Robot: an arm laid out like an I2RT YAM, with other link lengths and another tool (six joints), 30 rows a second.
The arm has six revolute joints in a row. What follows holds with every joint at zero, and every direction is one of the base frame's.
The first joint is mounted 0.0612 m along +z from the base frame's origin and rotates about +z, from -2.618 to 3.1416 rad.
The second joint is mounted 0.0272 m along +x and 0.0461 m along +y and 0.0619 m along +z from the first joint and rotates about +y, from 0 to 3.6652 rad.
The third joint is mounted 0.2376 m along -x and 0.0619 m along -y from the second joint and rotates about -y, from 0 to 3.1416 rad.
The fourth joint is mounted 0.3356 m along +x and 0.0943 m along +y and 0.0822 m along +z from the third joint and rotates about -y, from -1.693 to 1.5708 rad.
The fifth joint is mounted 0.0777 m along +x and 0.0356 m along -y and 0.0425 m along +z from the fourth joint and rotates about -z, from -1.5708 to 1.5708 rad.
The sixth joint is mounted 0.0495 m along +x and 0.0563 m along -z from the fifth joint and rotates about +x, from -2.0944 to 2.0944 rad.
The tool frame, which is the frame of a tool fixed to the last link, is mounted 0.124 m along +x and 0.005 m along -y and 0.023 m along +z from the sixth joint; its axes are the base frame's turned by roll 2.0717, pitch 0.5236 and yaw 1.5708 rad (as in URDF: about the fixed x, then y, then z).
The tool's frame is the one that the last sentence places.
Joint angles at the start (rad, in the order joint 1, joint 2, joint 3, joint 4, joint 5, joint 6):
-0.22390, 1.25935, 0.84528, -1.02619, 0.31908, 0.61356
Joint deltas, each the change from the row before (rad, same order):
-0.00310, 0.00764, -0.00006, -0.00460, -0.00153, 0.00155
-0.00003, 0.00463, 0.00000, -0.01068, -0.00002, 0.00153
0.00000, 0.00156, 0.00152, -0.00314, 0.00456, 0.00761
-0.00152, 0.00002, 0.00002, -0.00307, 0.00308, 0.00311
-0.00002, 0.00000, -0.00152, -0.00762, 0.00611, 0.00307
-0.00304, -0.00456, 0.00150, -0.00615, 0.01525, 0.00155
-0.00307, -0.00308, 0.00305, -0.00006, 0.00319, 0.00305
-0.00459, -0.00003, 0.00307, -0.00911, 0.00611, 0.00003
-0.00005, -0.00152, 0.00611, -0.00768, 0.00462, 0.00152
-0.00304, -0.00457, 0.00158, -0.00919, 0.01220, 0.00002
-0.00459, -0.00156, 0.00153, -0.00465, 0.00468, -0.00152
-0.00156, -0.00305, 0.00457, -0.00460, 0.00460, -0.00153
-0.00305, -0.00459, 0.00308, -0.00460, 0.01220, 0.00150
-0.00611, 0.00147, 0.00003, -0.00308, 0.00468, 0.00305
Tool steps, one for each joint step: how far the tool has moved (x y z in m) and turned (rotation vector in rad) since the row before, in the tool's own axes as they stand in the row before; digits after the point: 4 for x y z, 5 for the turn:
-0.0002, -0.0006, 0.0031, 0.01270, 0.00029, 0.00055
0.0001, -0.0021, 0.0026, 0.01449, -0.00271, -0.00219
-0.0010, -0.0004, 0.0001, 0.00256, -0.00106, 0.00812
-0.0011, -0.0006, 0.0004, 0.00304, -0.00141, 0.00484
-0.0012, -0.0018, 0.0014, 0.00797, -0.00606, 0.00348
-0.0042, -0.0010, -0.0014, -0.00058, -0.01153, 0.01130
-0.0020, 0.0004, -0.0020, -0.00502, 0.00126, 0.00842
-0.0029, -0.0011, 0.0000, 0.00645, -0.00531, 0.00547
-0.0017, -0.0007, -0.0023, -0.00045, -0.00329, 0.00357
-0.0038, -0.0016, -0.0010, 0.00249, -0.01040, 0.00770
-0.0025, -0.0005, -0.0002, 0.00254, -0.00368, 0.00448
-0.0020, -0.0003, -0.0023, -0.00274, -0.00341, 0.00305
-0.0039, -0.0005, -0.0020, -0.00306, -0.00808, 0.01066
-0.0026, -0.0003, 0.0013, 0.00589, -0.00186, 0.00891

